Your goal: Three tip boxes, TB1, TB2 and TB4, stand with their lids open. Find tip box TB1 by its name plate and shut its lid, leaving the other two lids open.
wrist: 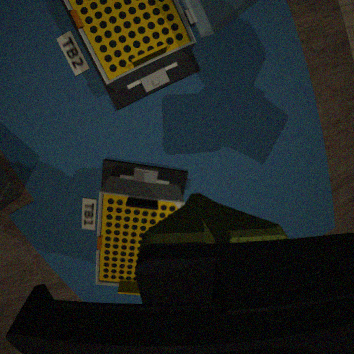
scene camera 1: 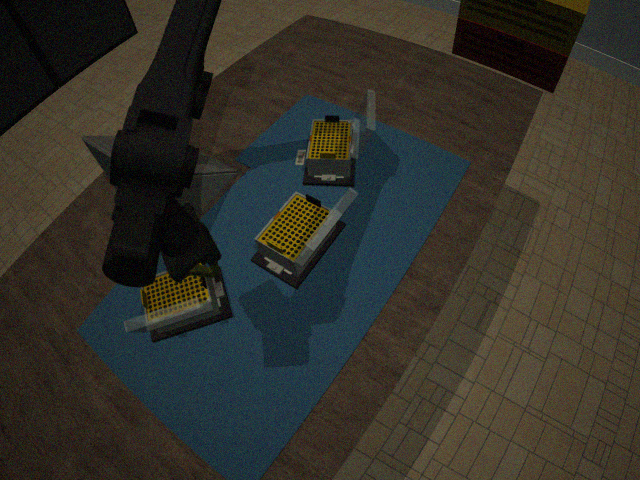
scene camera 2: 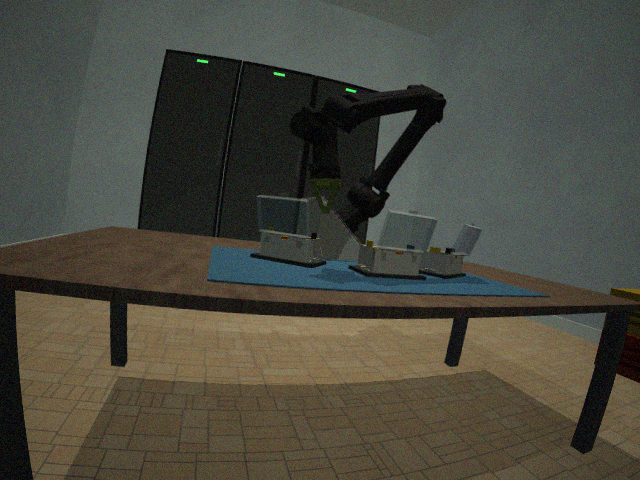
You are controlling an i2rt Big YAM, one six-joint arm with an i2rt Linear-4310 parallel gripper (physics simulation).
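Places are measured from the arm's base along level axes (x ahead, y left, z up), in metres.
Pixels of known places: gripper, between the fingertips: [wrist: 195,201] [scene camera 1: 214,274] [scene camera 2: 325,213]; arm's base, origin of its link: [scene camera 2: 338,228].
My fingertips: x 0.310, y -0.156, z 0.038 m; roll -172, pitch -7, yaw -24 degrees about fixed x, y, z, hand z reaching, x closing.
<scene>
For each thing: its top centre in the pictures, then the offset to it from my fingertips. Level surfaces: height alone.
- Tip box TB1, centre of its top: [wrist: 135,254] [scene camera 1: 170,286] [scene camera 2: 292,229] 0.048 m down, 0.080 m back, 0.050 m right
- TB2, centre of its top: [scene camera 1: 294,220] [scene camera 2: 391,243] 0.048 m down, 0.021 m ahead, 0.163 m left
- third box, centre of its top: [scene camera 1: 324,136] [scene camera 2: 439,250] 0.056 m down, 0.053 m back, 0.369 m left
- blue mat, height of its surface: 0.122 m down
- brown table, height of its surface: 0.125 m down
Tip box TB1 [scene camera 1: 173,297] [scene camera 2: 286,248] [wrist: 112,240] has a yellow rack, and its name plate [wrist: 89,214] reads TB1 in the wrist view. Its clear lid [scene camera 1: 178,314] [scene camera 2: 282,214] stands up, open; the gripper hides it in the wrist view. TB2 [scene camera 1: 293,227] [scene camera 2: 390,261] [wrist: 132,32] is the middle box, with its lid [scene camera 1: 330,222] [scene camera 2: 408,230] open. The third box [scene camera 1: 330,140] [scene camera 2: 443,264], TB4 by elimination, has its lid [scene camera 1: 371,109] [scene camera 2: 467,238] open. My gripper [scene camera 1: 209,268] [scene camera 2: 325,208] [wrist: 195,201] is shut and empty, above TB1's plate-side end, near lid height; contact cannot be told.
The boxes stand on a blue mat [scene camera 1: 206,387] [scene camera 2: 227,268] [wrist: 60,140] on a brown table [scene camera 1: 258,67] [scene camera 2: 103,253]. Grey angular panels [scene camera 1: 217,178] [scene camera 2: 338,232] stand near the arm's base. Dark cabinets [scene camera 1: 62,36] [scene camera 2: 186,144] and a striped block [scene camera 1: 516,46] are beyond the table.
</scene>
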